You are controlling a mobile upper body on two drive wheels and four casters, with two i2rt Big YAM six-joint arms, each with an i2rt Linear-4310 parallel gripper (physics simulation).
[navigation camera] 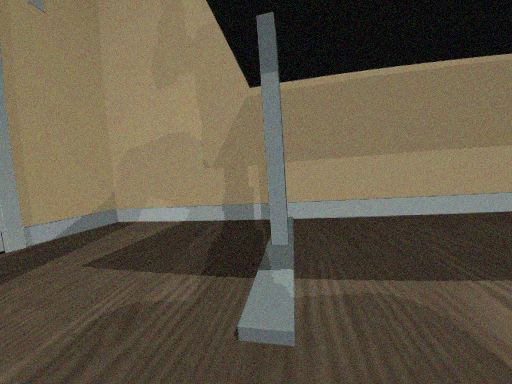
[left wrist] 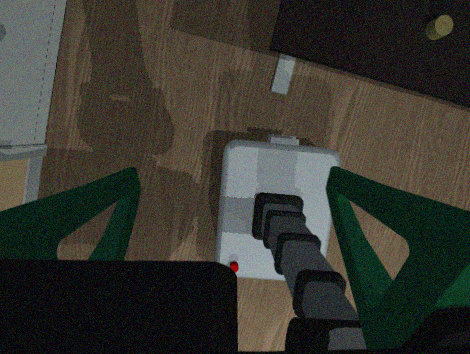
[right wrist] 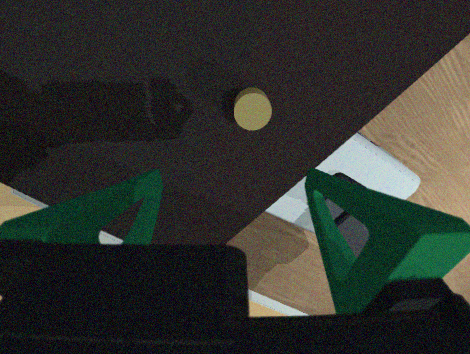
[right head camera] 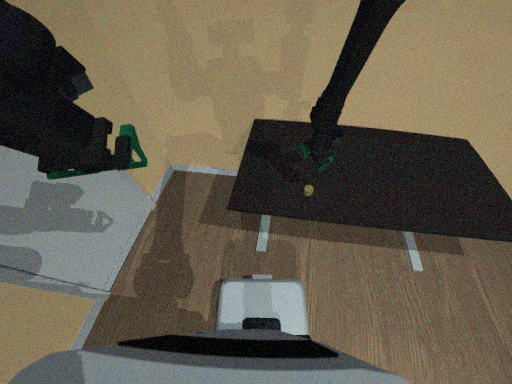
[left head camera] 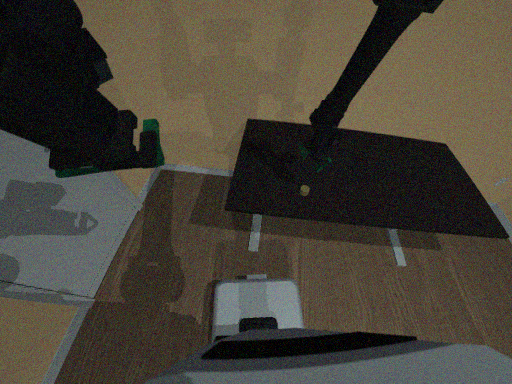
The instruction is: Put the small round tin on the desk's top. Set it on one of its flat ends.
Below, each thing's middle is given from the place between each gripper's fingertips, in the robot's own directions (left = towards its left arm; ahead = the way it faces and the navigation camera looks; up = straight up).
I see my left gripper 32 cm short of the small round tin [right wrist: 252,110], 47 cm to the left of it and 53 cm above it.
Right now the small round tin is 160 mm below my right hand, 20 mm behind it and 10 mm to the right of it.
